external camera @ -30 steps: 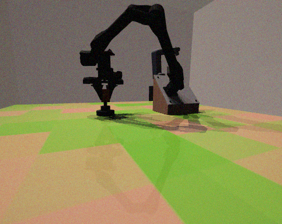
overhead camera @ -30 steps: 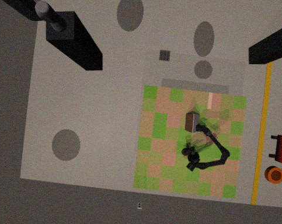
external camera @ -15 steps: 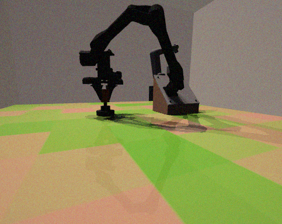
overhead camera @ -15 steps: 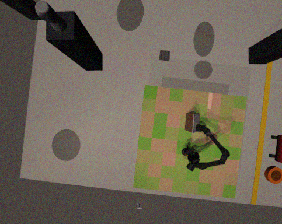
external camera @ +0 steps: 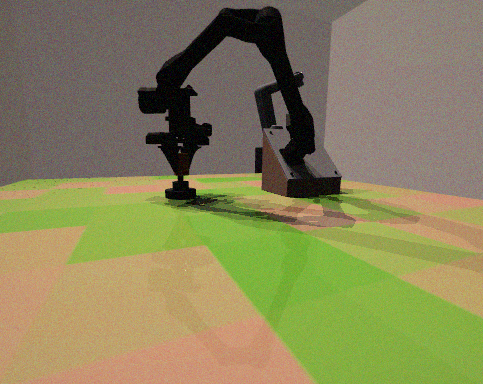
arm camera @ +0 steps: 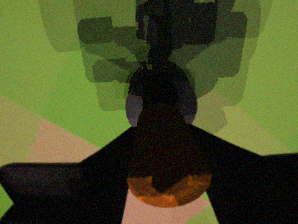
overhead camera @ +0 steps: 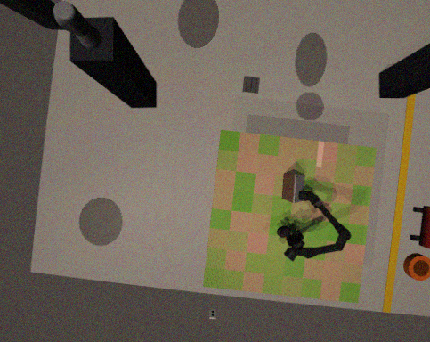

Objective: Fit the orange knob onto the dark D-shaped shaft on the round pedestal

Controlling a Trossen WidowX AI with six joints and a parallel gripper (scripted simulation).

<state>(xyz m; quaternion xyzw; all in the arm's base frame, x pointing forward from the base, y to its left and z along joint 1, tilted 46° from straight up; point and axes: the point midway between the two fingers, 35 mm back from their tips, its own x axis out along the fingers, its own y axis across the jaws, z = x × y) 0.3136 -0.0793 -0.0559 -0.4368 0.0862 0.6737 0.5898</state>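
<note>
Right now my gripper tip is 40 mm above the dark pedestal. Round my gripper tip: orange knob: 20 mm above.
</note>
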